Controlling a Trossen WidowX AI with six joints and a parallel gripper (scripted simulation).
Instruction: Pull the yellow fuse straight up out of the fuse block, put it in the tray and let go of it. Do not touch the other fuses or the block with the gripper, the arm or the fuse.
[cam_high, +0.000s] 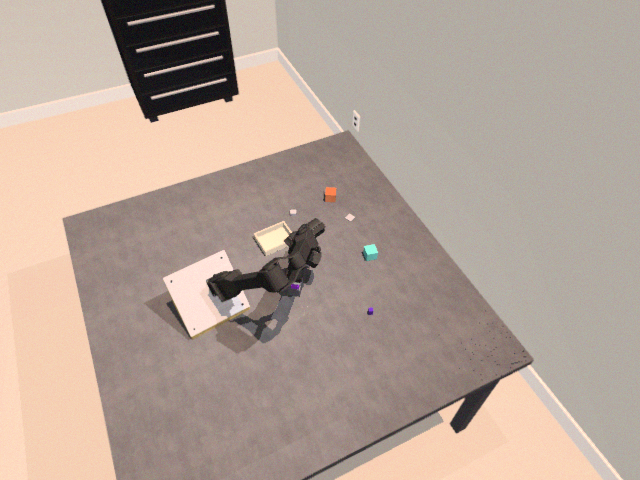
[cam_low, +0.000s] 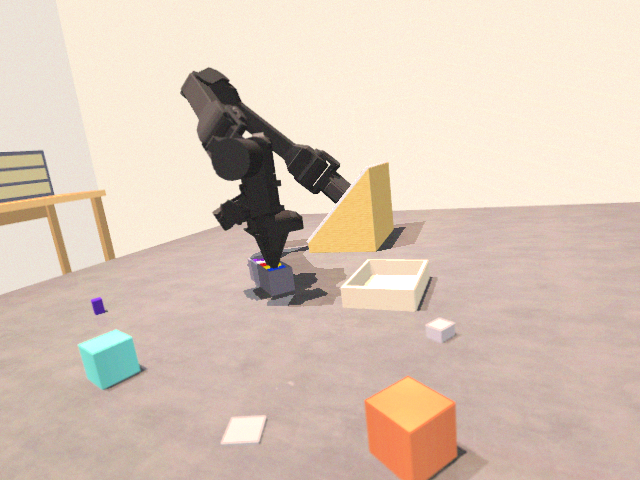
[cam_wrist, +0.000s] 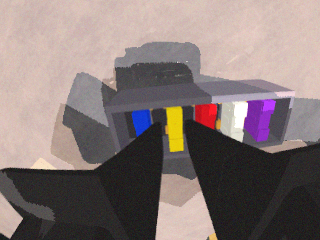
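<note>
The yellow fuse lies 1 cm below my gripper tip. Round my gripper tip: blue fuse 1 cm ahead, 1 cm to the left, 1 cm below; then white fuse 3 cm behind, 3 cm to the right, 1 cm below; then red fuse 2 cm behind, 2 cm to the right, 1 cm below.
</note>
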